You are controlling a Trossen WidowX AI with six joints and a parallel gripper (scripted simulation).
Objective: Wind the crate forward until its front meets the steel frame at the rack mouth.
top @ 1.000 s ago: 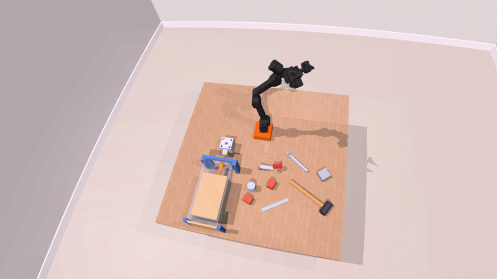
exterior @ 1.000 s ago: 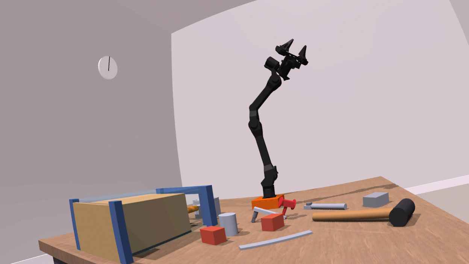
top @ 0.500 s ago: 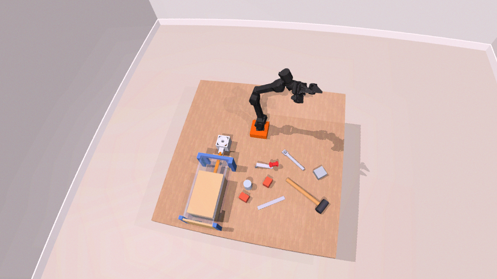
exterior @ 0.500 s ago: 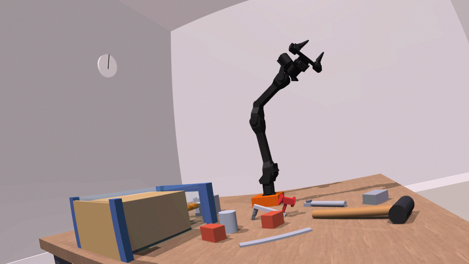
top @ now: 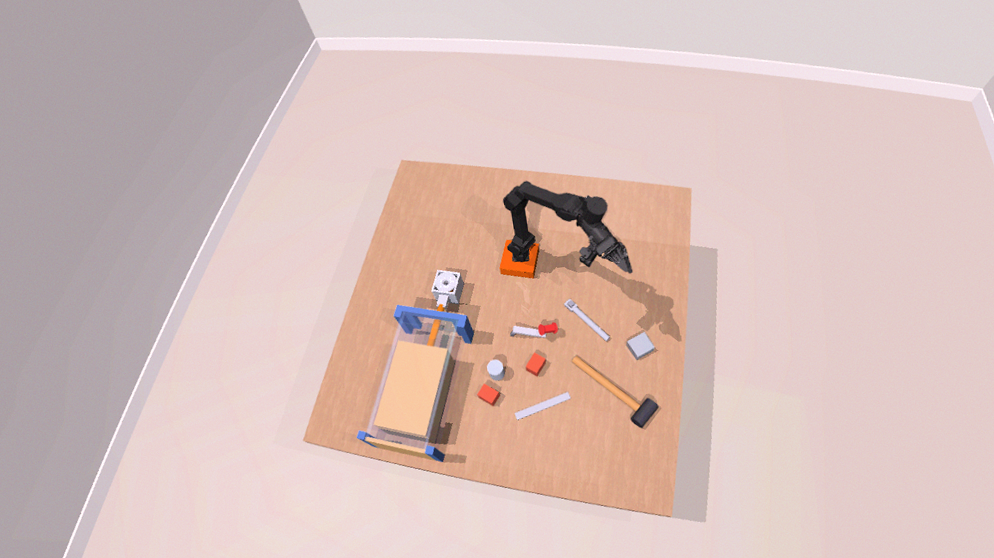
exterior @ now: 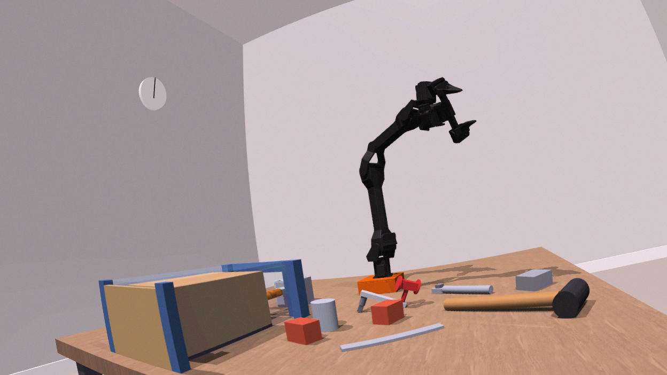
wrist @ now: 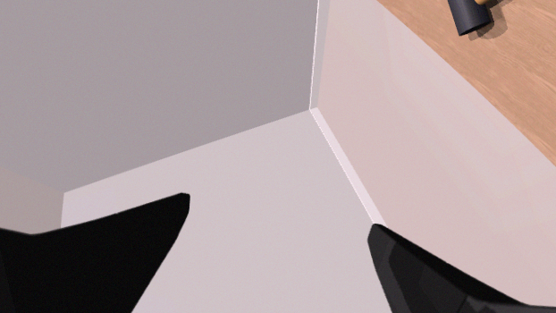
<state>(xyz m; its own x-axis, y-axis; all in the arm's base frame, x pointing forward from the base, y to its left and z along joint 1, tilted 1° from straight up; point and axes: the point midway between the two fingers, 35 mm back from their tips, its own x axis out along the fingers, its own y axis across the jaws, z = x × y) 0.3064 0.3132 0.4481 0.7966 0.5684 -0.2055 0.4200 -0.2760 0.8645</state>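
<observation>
The grey winch handle lies 460 mm below my gripper tip, 290 mm to the right of it and 10 mm behind it. Also, from my gripper tip: red knob 450 mm below, 240 mm to the right, 10 mm behind; then grey block 470 mm below, 90 mm to the left, 50 mm ahead; then flat grey bar 490 mm below, 260 mm to the right, 250 mm ahead.
</observation>
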